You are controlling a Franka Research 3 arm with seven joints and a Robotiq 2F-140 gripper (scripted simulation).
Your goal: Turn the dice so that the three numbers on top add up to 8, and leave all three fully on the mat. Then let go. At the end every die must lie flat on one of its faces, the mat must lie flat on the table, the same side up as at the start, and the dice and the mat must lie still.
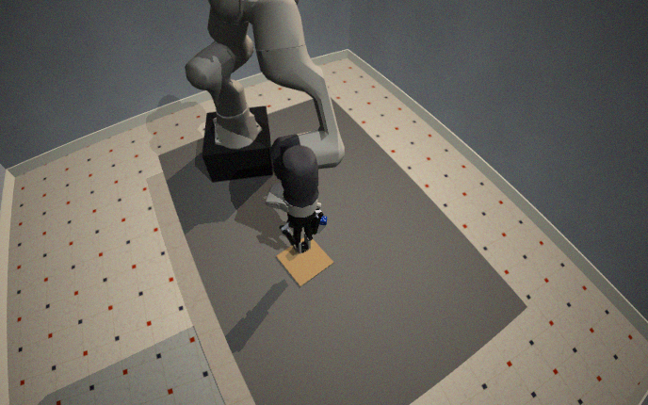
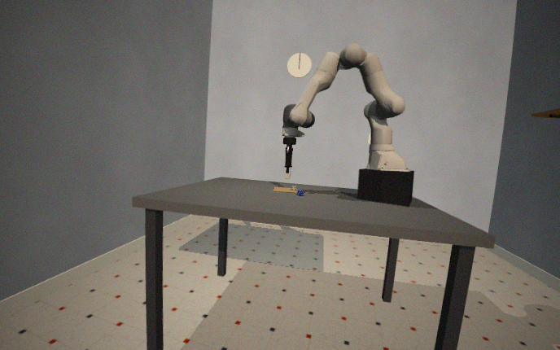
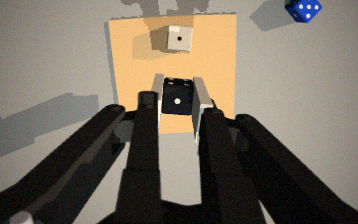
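Now: the tan mat 10 mm ahead of my hand and 100 mm below it. Also, from my hand: blue die: 100 mm behind, 120 mm to the left, 90 mm below; then black die: 20 mm below; then white die: 40 mm behind, 10 mm to the right, 90 mm below.
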